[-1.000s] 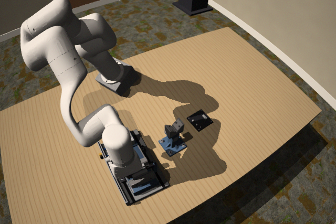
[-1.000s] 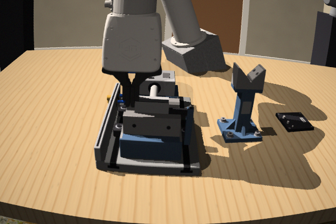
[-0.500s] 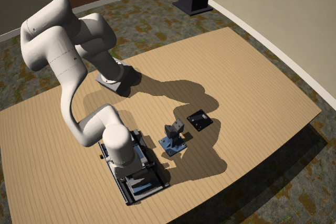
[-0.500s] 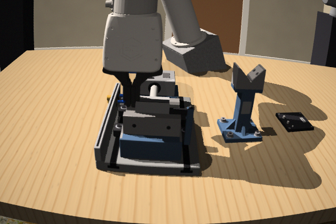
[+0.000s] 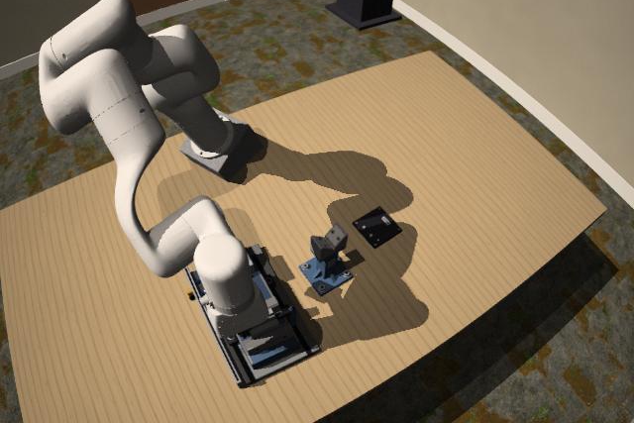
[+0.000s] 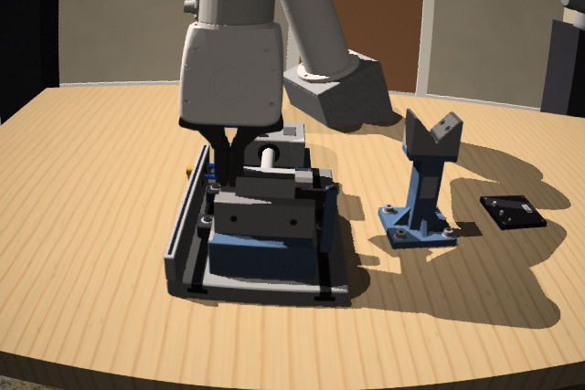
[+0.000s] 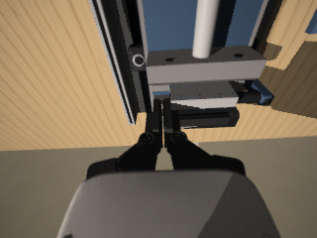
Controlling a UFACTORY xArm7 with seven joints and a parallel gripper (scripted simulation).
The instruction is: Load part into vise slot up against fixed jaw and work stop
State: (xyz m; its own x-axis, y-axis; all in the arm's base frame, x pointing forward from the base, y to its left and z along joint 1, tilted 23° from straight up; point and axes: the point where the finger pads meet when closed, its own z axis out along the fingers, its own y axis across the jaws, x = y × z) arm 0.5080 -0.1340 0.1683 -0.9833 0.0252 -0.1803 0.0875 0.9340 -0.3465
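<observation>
My hand is 4 cm to the right of the part and 2 cm above it. The rest, counted from my hand: work stop: 8 cm to the left, 3 cm below, 1 cm ahead; fixed jaw: 4 cm to the left, 4 cm below, 3 cm ahead; moving jaw: 4 cm to the left, 4 cm below, 3 cm behind.
</observation>
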